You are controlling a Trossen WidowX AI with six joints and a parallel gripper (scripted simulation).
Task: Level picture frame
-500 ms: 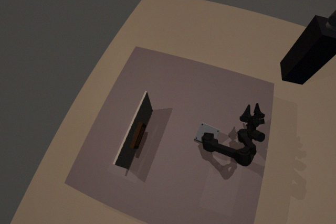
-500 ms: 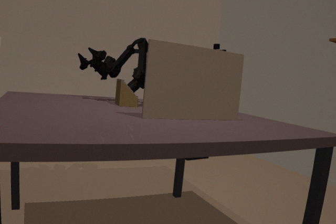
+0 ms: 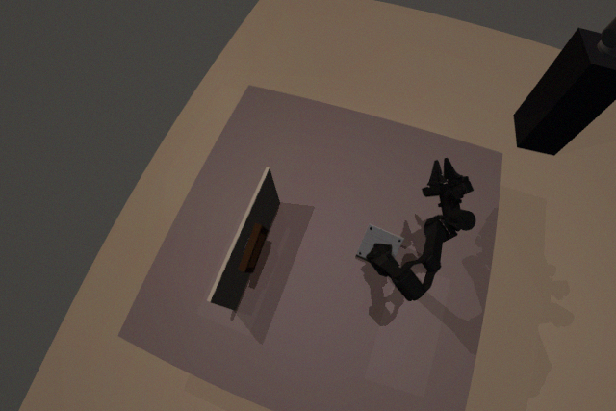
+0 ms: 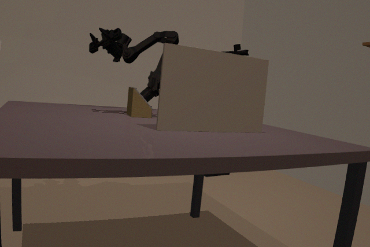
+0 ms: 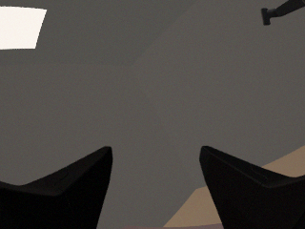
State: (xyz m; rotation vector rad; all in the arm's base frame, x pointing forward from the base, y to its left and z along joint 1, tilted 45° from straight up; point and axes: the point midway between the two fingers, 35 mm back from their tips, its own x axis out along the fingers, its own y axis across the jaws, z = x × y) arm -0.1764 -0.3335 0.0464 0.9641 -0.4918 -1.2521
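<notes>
Right now the picture frame is 550 mm ahead of my gripper tip, 340 mm to the left of it and 230 mm below it. Also, from my gripper tip: wall panel (560 mm ahead, 330 mm to the left, 240 mm below).
</notes>
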